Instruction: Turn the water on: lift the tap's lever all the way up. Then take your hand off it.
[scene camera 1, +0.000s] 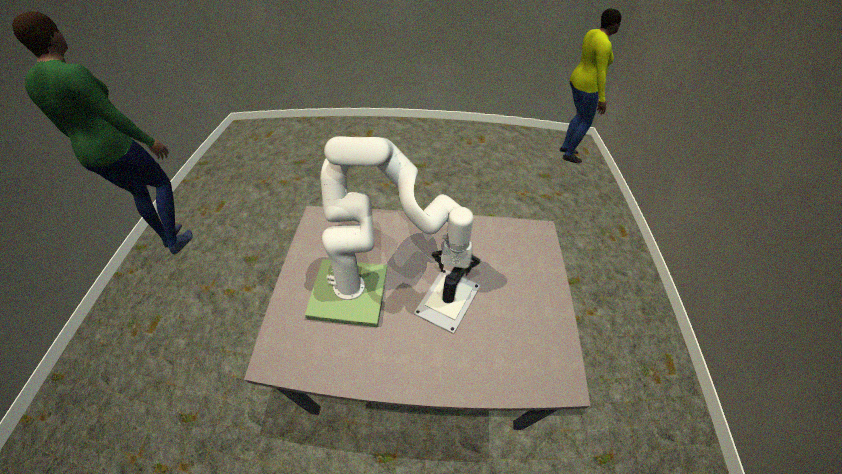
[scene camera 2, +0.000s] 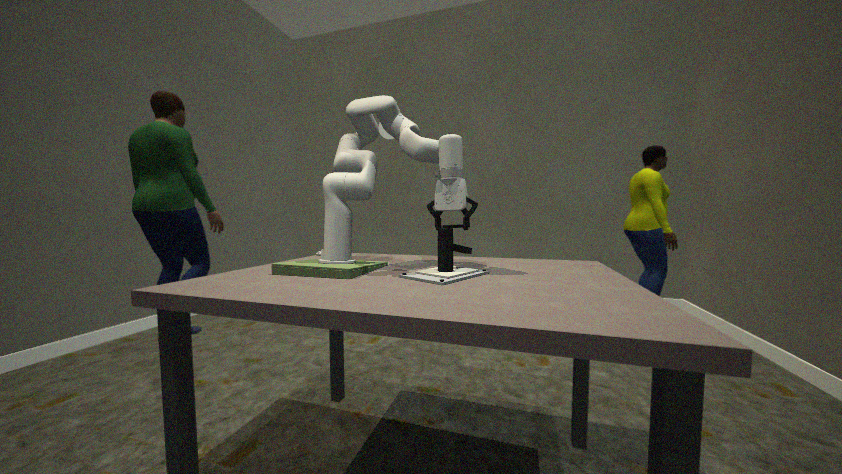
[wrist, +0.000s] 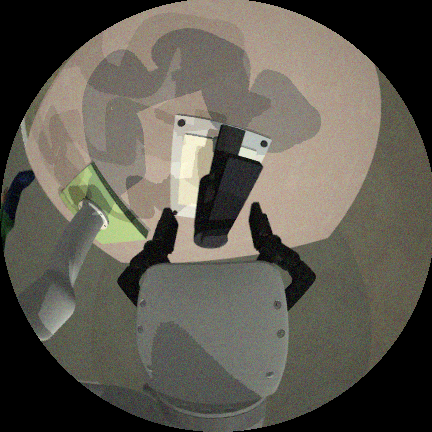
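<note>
The black tap stands upright on a pale base plate. Its flat lever lies about level across the top of the body, above the spout. My gripper is open and points down at the tap's top, with its fingertips at about the lever's height in scene camera 2. In the wrist view, one finger is on each side of the lever, with gaps visible. Nothing is gripped. In scene camera 1, the gripper partly hides the lever.
The arm's base stands on a green block left of the tap, on the pinkish table. A person in green and one in yellow stand beyond the table.
</note>
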